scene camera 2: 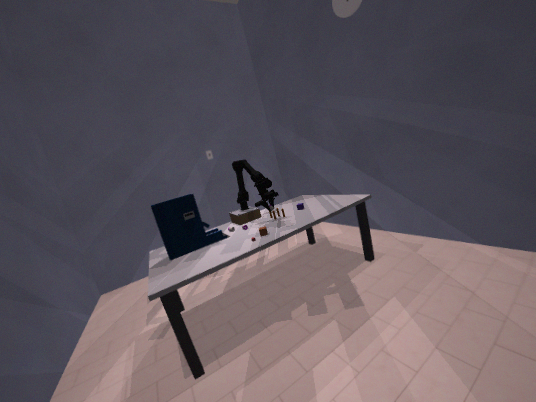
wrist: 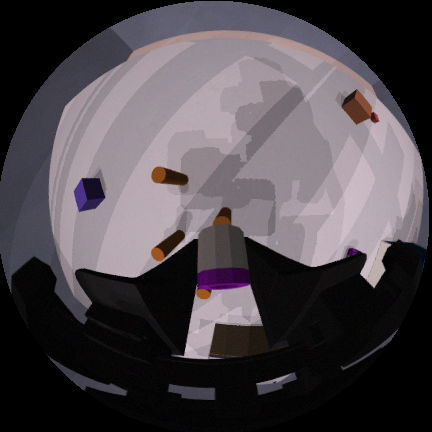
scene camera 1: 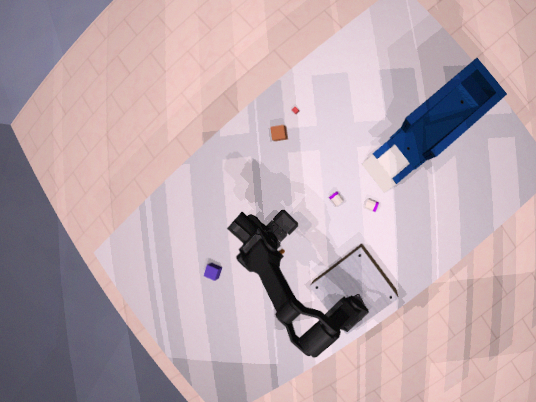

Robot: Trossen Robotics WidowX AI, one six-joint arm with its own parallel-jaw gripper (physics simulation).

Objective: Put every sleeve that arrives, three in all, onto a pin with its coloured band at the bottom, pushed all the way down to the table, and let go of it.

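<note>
My gripper (scene camera 2: 270, 208) (wrist: 220, 243) is shut on a grey sleeve (wrist: 222, 250) with a purple band. The banded end is nearest the palm, so the band looks uppermost; the plain end points down. In the wrist view an orange-brown pin (wrist: 222, 220) shows right beyond that plain end; whether they touch or line up is hidden. More upright bare pins (wrist: 172, 177) (wrist: 167, 246) (scene camera 2: 283, 213) stand around it. In scene camera 1 the hand hides the fingertips. One pale sleeve (scene camera 1: 336, 199) (scene camera 2: 245, 227) and another pale sleeve (scene camera 1: 372, 204) (scene camera 2: 231, 229) lie on the table, each with a purple band.
A blue chute (scene camera 1: 440, 120) (scene camera 2: 175, 225) stands beyond the loose sleeves, a white pad at its mouth. An orange cube (scene camera 1: 278, 132) (scene camera 2: 263, 231) (wrist: 356, 106), a small red cube (scene camera 1: 295, 110) (wrist: 375, 118) and a purple cube (scene camera 1: 212, 271) (scene camera 2: 300, 206) (wrist: 89, 194) lie apart. A brown-sided box (scene camera 2: 245, 217) is by the arm's base.
</note>
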